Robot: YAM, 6 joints.
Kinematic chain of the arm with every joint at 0, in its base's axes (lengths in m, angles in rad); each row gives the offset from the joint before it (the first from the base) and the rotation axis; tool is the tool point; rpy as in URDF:
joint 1: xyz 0 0 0.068 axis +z
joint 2: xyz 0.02 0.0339 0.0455 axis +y
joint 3: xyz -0.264 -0.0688 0 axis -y
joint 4: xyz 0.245 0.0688 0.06 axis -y
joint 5: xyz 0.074 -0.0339 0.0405 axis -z
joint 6: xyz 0.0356 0 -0.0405 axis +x
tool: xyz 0 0 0 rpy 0 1.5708 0
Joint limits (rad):
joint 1: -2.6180..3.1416
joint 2: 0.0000..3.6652
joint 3: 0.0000..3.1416
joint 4: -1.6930..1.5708
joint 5: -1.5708..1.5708
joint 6: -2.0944..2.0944
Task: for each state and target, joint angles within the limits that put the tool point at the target. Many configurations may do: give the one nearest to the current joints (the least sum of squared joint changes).
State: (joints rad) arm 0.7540 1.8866 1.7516 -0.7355 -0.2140 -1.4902
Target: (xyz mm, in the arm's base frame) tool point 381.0 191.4 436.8
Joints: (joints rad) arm 0.4503 1.8620 2.0628 -0.5497 -0.1835 -1.4902
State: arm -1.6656 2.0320 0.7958 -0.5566 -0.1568 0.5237
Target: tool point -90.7 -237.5 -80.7
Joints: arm -1.9508 2.5276 0.9561 -0.3874 -0.1089 0.5237
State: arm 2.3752 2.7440 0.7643 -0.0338 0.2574 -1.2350
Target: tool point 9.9 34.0 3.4
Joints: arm 2.0335 2.5060 0.2184 -0.4141 0.7412 -1.2350
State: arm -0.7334 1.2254 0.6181 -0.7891 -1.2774 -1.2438
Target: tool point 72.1 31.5 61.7
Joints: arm -0.0227 1.6042 0.1266 -0.5708 -1.1958 -1.2438
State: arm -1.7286 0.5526 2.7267 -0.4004 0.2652 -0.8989
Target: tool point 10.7 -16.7 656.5
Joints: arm -1.4702 1.0688 2.2576 -0.5818 -0.2547 -0.8989
